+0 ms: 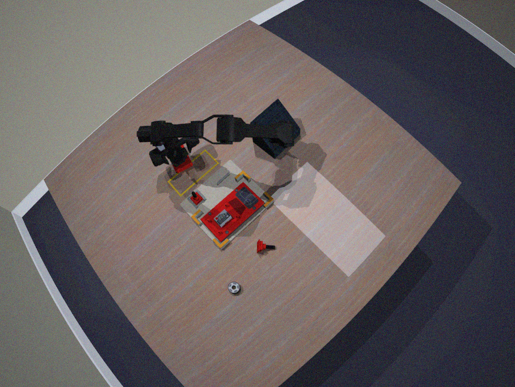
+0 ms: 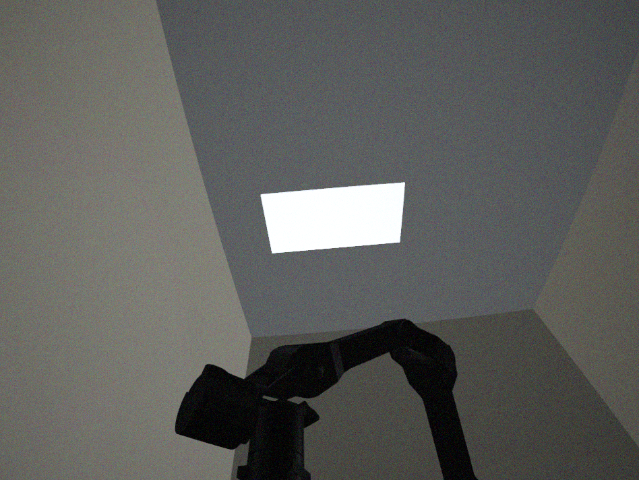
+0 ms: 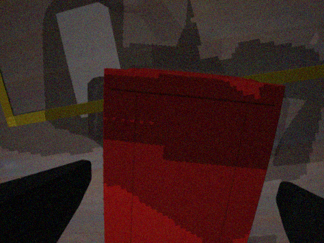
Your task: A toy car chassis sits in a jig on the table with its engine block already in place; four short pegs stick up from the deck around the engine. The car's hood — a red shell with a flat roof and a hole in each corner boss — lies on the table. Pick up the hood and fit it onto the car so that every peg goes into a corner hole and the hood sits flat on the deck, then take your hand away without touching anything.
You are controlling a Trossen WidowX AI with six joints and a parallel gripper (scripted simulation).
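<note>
Right now my gripper tip is 40 mm short of the grey engine block, 310 mm to the right of it and 10 mm below it. Round my gripper tip: red hood right at my gripper tip.
</note>
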